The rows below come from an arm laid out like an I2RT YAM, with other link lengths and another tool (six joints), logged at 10 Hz.
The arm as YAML. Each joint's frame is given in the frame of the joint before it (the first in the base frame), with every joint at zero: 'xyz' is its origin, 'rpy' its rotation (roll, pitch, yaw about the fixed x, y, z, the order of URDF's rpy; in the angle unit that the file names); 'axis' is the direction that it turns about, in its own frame. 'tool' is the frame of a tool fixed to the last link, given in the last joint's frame.
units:
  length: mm
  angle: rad
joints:
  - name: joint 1
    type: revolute
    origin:
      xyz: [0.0, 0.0, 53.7]
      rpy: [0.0, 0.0, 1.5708]
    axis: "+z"
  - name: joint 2
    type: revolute
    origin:
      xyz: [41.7, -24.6, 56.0]
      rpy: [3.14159, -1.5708, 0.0]
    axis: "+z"
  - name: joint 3
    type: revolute
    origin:
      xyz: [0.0, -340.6, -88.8]
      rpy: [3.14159, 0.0, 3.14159]
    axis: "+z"
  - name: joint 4
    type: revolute
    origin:
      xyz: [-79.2, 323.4, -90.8]
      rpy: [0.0, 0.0, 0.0]
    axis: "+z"
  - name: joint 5
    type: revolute
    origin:
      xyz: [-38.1, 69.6, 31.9]
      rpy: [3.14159, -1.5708, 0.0]
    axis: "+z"
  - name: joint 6
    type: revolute
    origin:
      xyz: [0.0, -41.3, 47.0]
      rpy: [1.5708, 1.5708, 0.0]
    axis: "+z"
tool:
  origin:
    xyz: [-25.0, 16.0, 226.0]
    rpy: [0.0, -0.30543, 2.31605]
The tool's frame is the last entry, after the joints.
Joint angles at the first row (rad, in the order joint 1, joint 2, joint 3, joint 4, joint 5, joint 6):
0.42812, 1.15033, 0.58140, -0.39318, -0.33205, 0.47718
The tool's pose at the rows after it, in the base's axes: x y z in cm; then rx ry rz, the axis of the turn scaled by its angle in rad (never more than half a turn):
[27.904, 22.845, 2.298, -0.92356, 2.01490, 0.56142]
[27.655, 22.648, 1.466, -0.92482, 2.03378, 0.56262]
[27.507, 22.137, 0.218, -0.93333, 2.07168, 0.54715]
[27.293, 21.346, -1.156, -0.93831, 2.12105, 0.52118]
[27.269, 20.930, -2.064, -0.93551, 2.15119, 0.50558]
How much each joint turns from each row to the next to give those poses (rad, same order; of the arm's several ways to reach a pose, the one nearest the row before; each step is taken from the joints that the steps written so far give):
-0.00691, -0.01698, -0.01525, -0.00582, 0.00796, 0.00209
-0.00243, 0.01569, -0.00905, 0.00604, -0.00034, -0.00102
0.00001, 0.03465, -0.00025, -0.00175, 0.01551, -0.00418
0.00000, 0.03715, 0.00143, -0.00824, 0.02478, -0.00005
0.00000, 0.02785, 0.00008, 0.00355, 0.01492, 0.00510

